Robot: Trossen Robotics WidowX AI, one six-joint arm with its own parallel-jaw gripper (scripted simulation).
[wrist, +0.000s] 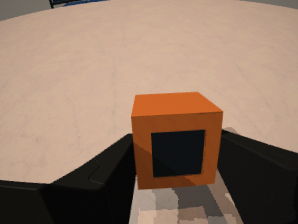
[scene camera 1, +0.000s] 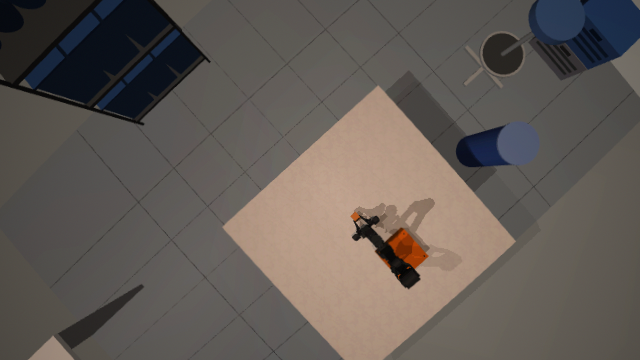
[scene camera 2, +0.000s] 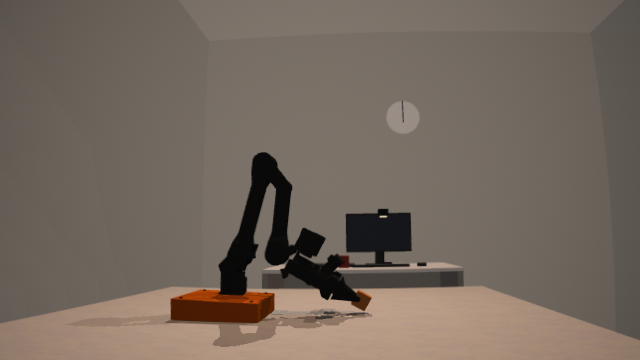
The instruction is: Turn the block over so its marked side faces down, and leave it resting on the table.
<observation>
my gripper: holds a block (wrist: 176,136)
</observation>
